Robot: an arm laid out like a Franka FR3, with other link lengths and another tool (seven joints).
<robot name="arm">
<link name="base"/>
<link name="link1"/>
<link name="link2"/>
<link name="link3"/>
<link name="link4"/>
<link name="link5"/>
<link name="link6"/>
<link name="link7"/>
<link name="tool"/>
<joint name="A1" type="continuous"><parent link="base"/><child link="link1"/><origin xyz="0 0 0.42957" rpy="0 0 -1.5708"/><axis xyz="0 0 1"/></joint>
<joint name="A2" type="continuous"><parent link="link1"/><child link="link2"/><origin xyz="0 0 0" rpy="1.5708 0 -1.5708"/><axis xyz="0 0 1"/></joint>
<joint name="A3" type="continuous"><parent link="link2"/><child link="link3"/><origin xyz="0 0.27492 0" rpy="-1.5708 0 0"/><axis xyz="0 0 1"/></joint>
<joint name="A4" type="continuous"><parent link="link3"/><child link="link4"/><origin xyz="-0.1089 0 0" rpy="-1.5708 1.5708 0"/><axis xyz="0 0 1"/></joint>
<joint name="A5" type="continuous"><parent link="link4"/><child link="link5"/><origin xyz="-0.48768 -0.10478 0" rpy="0 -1.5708 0"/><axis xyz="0 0 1"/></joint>
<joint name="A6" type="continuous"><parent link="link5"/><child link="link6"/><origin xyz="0 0 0" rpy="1.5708 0 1.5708"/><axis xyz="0 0 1"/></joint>
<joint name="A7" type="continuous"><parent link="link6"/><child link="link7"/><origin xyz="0.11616 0 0" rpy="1.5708 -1.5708 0"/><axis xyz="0 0 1"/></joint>
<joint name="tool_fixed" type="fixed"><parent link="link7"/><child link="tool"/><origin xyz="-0.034 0.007 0.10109" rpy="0 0.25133 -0.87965"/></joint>
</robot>
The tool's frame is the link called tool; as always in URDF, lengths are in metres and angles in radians. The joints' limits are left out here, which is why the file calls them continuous.
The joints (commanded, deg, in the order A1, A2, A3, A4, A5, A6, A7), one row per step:
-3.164 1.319 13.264 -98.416 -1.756 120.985 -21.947
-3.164 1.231 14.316 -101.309 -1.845 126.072 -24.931
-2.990 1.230 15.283 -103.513 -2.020 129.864 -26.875
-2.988 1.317 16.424 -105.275 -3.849 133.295 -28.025
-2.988 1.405 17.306 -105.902 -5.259 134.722 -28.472
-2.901 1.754 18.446 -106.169 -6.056 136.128 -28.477
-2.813 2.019 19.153 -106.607 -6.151 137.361 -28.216
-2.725 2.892 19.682 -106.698 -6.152 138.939 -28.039
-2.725 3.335 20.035 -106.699 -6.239 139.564 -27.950
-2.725 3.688 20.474 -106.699 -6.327 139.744 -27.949
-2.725 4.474 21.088 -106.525 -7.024 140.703 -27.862
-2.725 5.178 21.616 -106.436 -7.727 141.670 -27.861
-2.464 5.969 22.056 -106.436 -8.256 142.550 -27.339
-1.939 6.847 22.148 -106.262 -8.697 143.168 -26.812
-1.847 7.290 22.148 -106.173 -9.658 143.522 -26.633
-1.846 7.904 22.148 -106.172 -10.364 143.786 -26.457
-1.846 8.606 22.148 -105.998 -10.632 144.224 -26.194
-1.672 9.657 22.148 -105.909 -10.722 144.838 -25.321
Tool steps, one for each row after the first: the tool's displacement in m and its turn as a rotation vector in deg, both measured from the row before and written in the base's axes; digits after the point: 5 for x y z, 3 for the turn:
-0.00202 0.01281 -0.01969 -0.764 -2.402 3.971
-0.00335 0.01388 -0.01598 -0.588 -1.706 3.068
-0.00363 0.01374 -0.01355 -1.769 -1.998 2.827
-0.00298 0.01074 -0.00532 -1.264 -1.031 1.791
-0.00305 0.01544 -0.00420 -0.355 -0.935 1.594
-0.00222 0.01021 -0.00509 0.331 -0.491 0.712
0.00087 0.00815 -0.00784 0.626 -0.517 0.602
0.00013 0.00455 -0.00389 0.210 -0.162 0.357
-0.00084 0.00537 -0.00378 0.026 0.157 0.482
0.00017 0.00789 -0.00550 -0.110 -0.477 0.856
-0.00001 0.00680 -0.00542 -0.165 -0.497 0.861
-0.00088 0.00916 -0.00746 0.206 -0.131 0.528
-0.00023 0.00818 -0.00738 0.224 0.067 0.383
0.00071 0.00153 -0.00402 -0.550 -0.262 0.342
0.00128 0.00030 -0.00715 -0.389 0.158 0.157
0.00206 0.00042 -0.00576 0.164 0.083 -0.078
0.00181 0.00292 -0.01037 0.672 0.488 -0.478

